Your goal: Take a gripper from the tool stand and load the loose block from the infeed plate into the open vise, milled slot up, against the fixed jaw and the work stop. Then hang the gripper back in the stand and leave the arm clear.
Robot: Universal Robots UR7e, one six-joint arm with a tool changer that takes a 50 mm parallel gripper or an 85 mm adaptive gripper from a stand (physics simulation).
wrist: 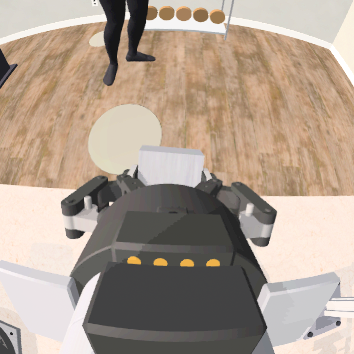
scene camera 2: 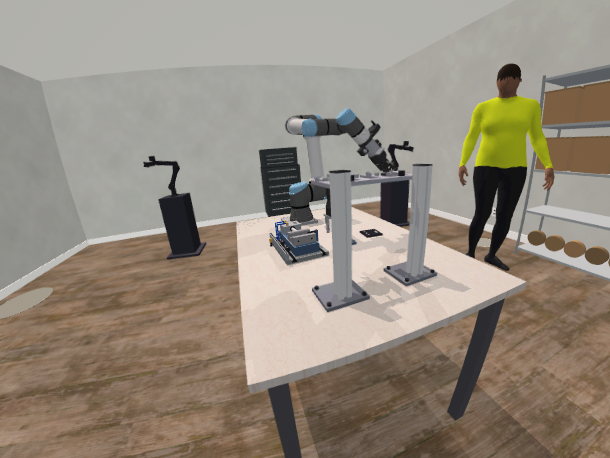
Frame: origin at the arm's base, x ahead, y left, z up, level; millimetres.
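Seen in the pictures: arm's base, link origin: (scene camera 2: pixel 301 219).
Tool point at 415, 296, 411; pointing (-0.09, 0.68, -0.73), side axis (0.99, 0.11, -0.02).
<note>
Pixels of each thing's top centre, then the offset from my tool point to it, as dx, dy, dz. Level surfaces: height alone.
- light grey block, top centre: (wrist: pixel 169 155) -17, +131, -105
- vise, top centre: (scene camera 2: pixel 295 228) +17, -391, -330
- small black plate, top centre: (scene camera 2: pixel 370 232) -35, +11, -421
- table, surface height: dz -429
My gripper (scene camera 2: pixel 391 170) (wrist: pixel 171 176), the adaptive one, is shut on the light grey block (wrist: pixel 171 164). The block shows between the two fingers in the wrist view; its slot cannot be made out. In the scene view the gripper is high up behind the tool stand (scene camera 2: pixel 342 240), and its fingers are too small to read there. The vise (scene camera 2: pixel 303 241), blue and grey, stands on the table left of the stand, well away from the gripper; its jaw gap is hard to see. The vise does not show in the wrist view.
A second gripper (scene camera 2: pixel 328 223) hangs below the stand's left end. A small black plate (scene camera 2: pixel 371 233) lies on the table (scene camera 2: pixel 280 325). Two dark pedestals (scene camera 2: pixel 179 225) (scene camera 2: pixel 395 202) stand beyond the table. A person in yellow (scene camera 2: pixel 505 132) stands at the right near a shelf rack (scene camera 2: pixel 531 165).
</note>
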